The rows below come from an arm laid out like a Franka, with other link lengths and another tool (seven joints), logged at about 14 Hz.
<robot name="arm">
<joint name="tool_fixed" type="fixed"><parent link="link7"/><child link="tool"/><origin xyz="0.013 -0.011 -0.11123" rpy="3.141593 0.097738 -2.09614"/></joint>
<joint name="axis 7" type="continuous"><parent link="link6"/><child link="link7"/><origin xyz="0.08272 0 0" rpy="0 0 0"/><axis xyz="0 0 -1"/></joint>
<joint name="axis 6" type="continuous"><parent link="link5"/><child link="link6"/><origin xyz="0 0 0" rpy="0 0 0"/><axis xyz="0 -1 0"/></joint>
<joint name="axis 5" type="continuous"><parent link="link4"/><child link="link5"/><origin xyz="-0.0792 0 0.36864" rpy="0 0 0"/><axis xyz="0 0 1"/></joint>
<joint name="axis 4" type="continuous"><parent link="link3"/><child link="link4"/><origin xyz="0.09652 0 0" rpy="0 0 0"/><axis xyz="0 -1 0"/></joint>
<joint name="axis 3" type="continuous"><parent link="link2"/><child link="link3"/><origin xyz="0 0 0.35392" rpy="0 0 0"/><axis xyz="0 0 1"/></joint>
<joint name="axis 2" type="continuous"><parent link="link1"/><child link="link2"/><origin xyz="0 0 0" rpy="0 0 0"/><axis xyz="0 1 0"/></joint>
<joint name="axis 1" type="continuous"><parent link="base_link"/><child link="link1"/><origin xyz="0 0 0.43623" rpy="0 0 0"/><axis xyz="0 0 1"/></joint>
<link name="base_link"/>
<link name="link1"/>
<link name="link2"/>
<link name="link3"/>
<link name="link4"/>
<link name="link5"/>
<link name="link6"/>
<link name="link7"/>
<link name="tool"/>
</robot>
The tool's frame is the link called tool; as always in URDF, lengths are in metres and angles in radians. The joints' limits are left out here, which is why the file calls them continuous.
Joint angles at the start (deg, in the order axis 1, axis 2, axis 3, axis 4, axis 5, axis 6, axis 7):
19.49 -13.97 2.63 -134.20 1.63 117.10 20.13
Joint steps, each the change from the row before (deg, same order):
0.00 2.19 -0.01 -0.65 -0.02 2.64 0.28
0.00 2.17 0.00 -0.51 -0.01 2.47 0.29
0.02 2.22 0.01 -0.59 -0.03 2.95 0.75
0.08 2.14 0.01 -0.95 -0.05 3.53 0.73
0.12 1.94 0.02 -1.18 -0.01 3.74 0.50
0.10 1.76 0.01 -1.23 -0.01 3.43 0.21
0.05 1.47 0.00 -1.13 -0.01 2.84 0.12
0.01 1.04 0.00 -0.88 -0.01 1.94 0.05
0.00 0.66 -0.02 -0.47 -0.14 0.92 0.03
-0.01 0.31 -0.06 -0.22 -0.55 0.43 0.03
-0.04 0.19 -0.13 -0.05 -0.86 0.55 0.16
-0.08 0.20 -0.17 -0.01 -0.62 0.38 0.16
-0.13 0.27 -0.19 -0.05 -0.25 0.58 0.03
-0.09 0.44 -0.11 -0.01 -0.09 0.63 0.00
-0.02 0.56 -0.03 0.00 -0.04 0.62 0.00
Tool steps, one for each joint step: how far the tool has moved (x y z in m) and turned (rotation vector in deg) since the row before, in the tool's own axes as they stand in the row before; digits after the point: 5 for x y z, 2 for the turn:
-0.00413 -0.00582 0.01854 -0.13 0.13 0.34
-0.00386 -0.00530 0.01776 -0.14 0.13 0.34
-0.00379 -0.00504 0.01822 0.14 -0.13 0.74
-0.00272 -0.00360 0.01946 0.33 -0.35 0.63
-0.00138 -0.00185 0.01908 0.40 -0.50 0.37
0.00036 -0.00064 0.01812 0.27 -0.36 0.12
0.00173 0.00006 0.01557 0.15 -0.20 0.09
0.00226 0.00051 0.01143 0.02 -0.02 0.06
0.00171 0.00031 0.00703 -0.07 0.21 -0.04
0.00103 -0.00027 0.00318 0.17 0.28 -0.34
0.00023 -0.00163 0.00087 0.56 0.06 -0.41
0.00077 -0.00205 0.00096 0.38 0.08 -0.12
0.00114 -0.00253 0.00154 0.28 -0.13 0.12
0.00041 -0.00191 0.00272 0.14 -0.12 0.11
-0.00026 -0.00091 0.00376 0.03 -0.05 0.01

